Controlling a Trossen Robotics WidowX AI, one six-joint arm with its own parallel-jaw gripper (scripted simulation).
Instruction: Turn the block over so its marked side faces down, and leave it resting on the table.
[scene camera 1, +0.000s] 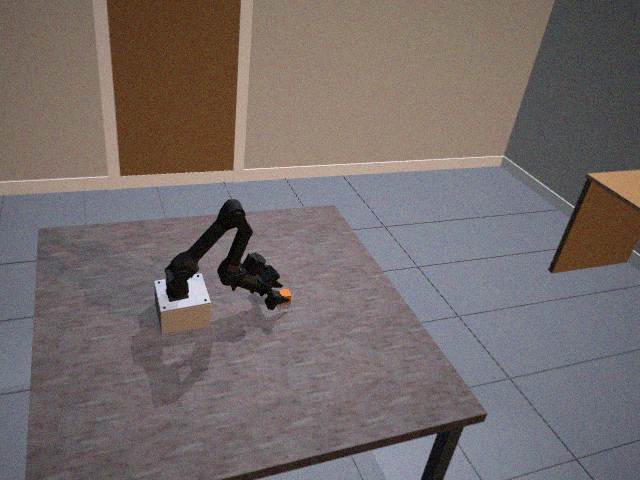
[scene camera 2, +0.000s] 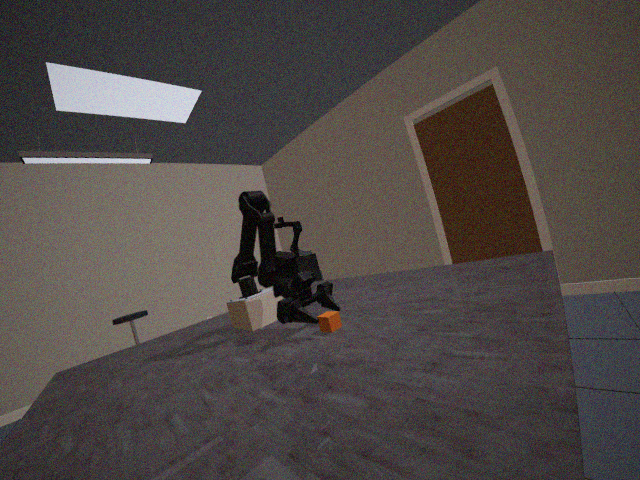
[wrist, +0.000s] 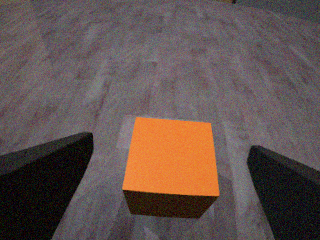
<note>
My gripper (scene camera 2: 329, 315) is open and holds nothing. Further things: an orange block (wrist: 171, 171).
My gripper shows as well in scene camera 1 (scene camera 1: 285, 293) and in the wrist view (wrist: 172, 148).
</note>
